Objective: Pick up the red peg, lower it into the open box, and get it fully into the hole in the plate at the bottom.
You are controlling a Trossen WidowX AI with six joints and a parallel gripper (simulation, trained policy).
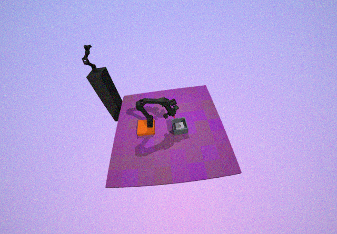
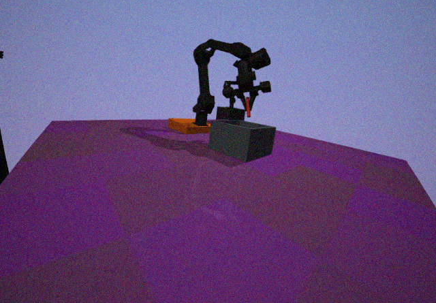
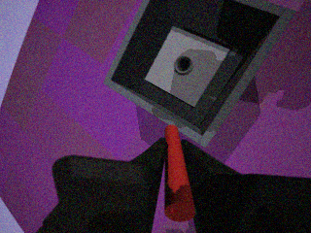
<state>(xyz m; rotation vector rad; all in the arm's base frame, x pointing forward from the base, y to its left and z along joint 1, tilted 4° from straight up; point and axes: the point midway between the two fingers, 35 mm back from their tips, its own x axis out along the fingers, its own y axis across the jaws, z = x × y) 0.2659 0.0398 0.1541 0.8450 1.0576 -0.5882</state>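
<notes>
Now: gripper tip 6 cm short of the grey box, 7 cm to the left of it and 11 cm above it. Round my gripper tip: red peg: 1 cm behind, 1 cm above.
</notes>
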